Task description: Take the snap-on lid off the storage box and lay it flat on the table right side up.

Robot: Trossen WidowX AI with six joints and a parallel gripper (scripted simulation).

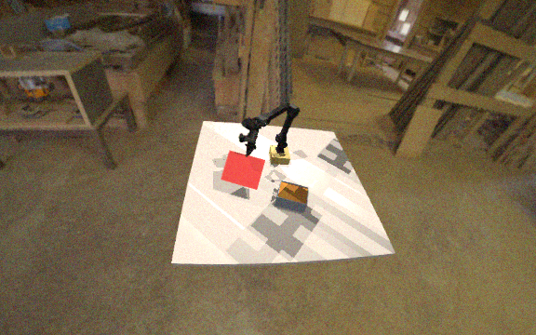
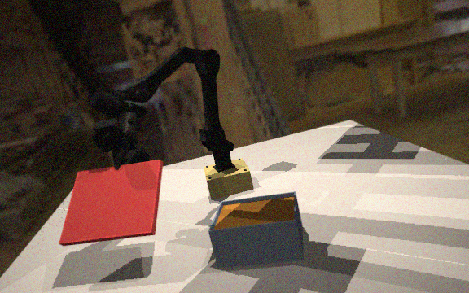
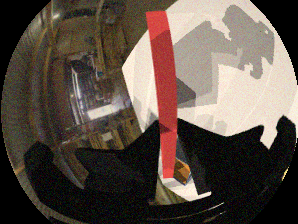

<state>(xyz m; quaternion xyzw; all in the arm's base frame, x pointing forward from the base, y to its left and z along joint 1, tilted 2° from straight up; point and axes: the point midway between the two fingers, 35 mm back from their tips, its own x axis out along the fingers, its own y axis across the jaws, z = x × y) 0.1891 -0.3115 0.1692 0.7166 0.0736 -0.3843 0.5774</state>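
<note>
Right now the red lid is 6 cm ahead of my gripper tip, 5 cm below it and 3 cm to the right of it. The rest, counted from my gripper tip: blue storage box (27 cm to the left, 22 cm ahead, 17 cm below).
</note>
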